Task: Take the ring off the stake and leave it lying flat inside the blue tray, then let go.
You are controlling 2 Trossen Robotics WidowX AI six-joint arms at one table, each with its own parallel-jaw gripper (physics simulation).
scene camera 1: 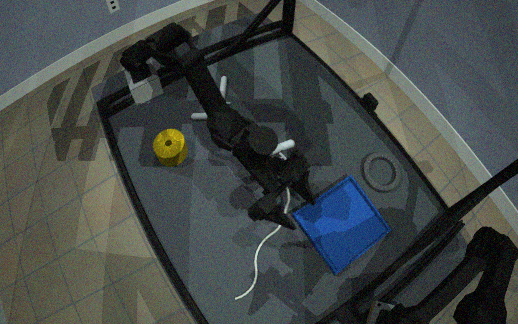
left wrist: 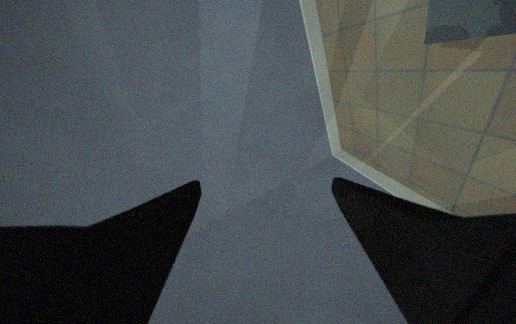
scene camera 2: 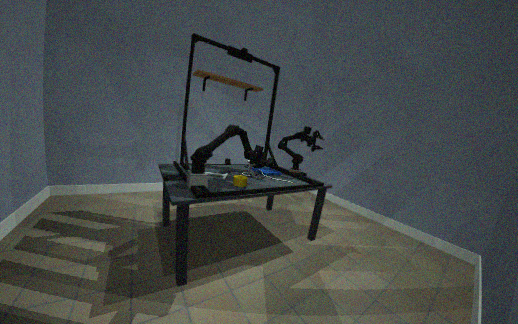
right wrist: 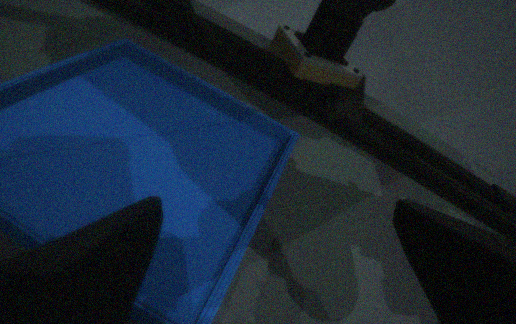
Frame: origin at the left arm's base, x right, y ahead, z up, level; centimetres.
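Seen in the pictures: left gripper, between the fingertips: [left wrist: 266, 185] [scene camera 2: 323, 144]; right gripper, between the fingertips: [scene camera 1: 305, 216] [scene camera 2: 268, 166] [right wrist: 280, 210]; left arm's base, origin of its link: [scene camera 2: 295, 169] [right wrist: 320, 49]; right arm's base, origin of its link: [scene camera 1: 140, 73] [scene camera 2: 197, 172].
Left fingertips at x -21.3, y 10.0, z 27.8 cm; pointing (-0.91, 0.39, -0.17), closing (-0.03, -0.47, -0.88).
Offsets run from my left fingertips to a thing's top centre. "spot": to the spot under its first point.
The blue tray @(dx +43.9, dy +9.0, dz -30.2 cm) [scene camera 1: 352, 237] [scene camera 2: 268, 171] [right wrist: 150, 115] lies on the table, and no ring shows inside it. A grey ring @(spot: dx +59.9, dy +6.7, dz -30.9 cm) [scene camera 1: 366, 172] lies flat beyond the tray, at the right in scene camera 1; I cannot tell if it is the task's ring. No stake can be made out; the right arm hides part of the table. My right gripper [scene camera 1: 304, 215] [right wrist: 280, 210] is open and empty, pointing down at the tray's left corner in scene camera 1. My left gripper [scene camera 2: 322, 142] [left wrist: 266, 185] is open and empty, raised and turned away from the table.
A yellow spool @(dx +46.6, dy +58.9, dz -27.4 cm) [scene camera 1: 170, 146] [scene camera 2: 240, 181] stands at the left in scene camera 1. White rods [scene camera 1: 223, 87] [scene camera 1: 199, 116] and another white piece @(spot: dx +53.3, dy +29.3, dz -21.2 cm) [scene camera 1: 285, 146] lie around the right arm. A white cord @(spot: dx +28.5, dy +26.5, dz -31.8 cm) [scene camera 1: 256, 257] runs from under the right gripper. A black frame [scene camera 2: 187, 100] rises at the table's edge.
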